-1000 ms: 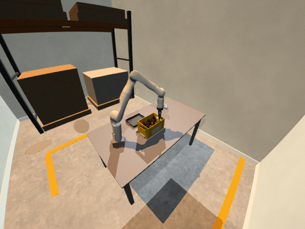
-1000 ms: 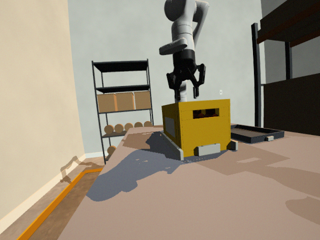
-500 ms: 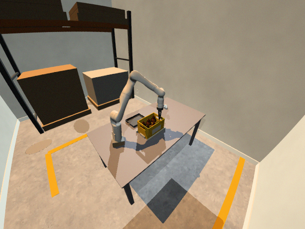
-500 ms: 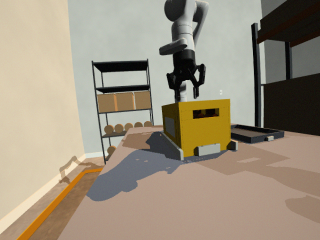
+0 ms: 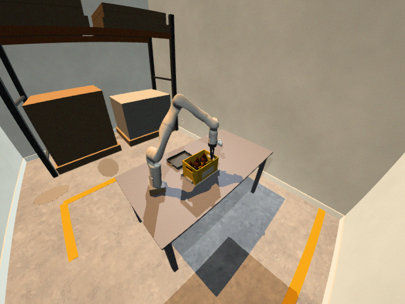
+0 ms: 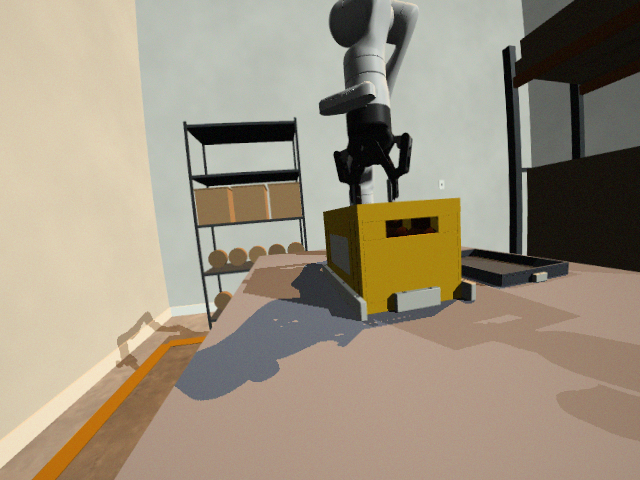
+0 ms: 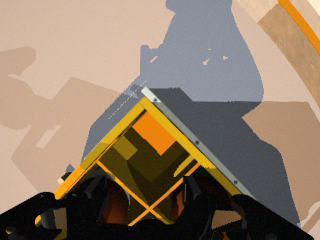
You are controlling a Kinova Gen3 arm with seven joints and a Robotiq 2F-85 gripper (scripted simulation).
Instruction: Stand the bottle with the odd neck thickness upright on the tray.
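The yellow crate is 110 mm below my hand, 90 mm behind it and 40 mm to the left of it. Round my hand: dark tray: 330 mm to the left, 180 mm below, 90 mm behind; then brown bottle: 180 mm behind, 100 mm below.
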